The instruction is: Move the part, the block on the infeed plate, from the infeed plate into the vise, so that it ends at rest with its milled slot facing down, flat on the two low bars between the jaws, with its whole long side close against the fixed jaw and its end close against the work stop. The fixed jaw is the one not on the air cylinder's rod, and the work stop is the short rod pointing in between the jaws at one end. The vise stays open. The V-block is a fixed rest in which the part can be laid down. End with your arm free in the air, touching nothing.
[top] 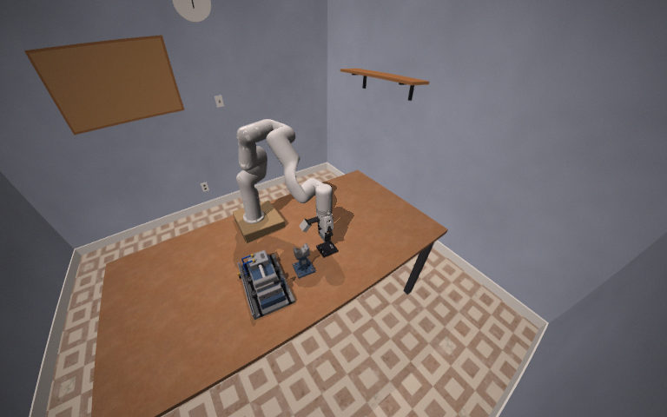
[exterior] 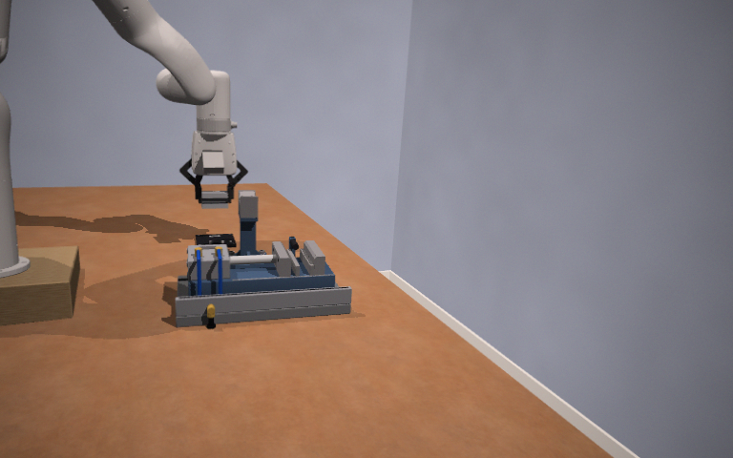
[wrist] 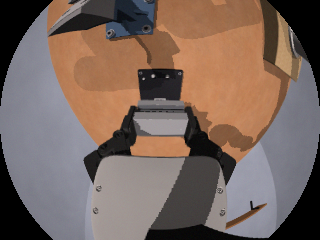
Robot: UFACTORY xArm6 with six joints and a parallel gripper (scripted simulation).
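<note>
My hand is 12 cm above the black infeed plate and 1 cm to the right of it. From my hand the other things lie so: part (1 cm to the right, 1 cm below); then post (16 cm to the right, 6 cm below, 5 cm ahead); then black work stop (31 cm to the right, 11 cm ahead, 3 cm below).
</note>
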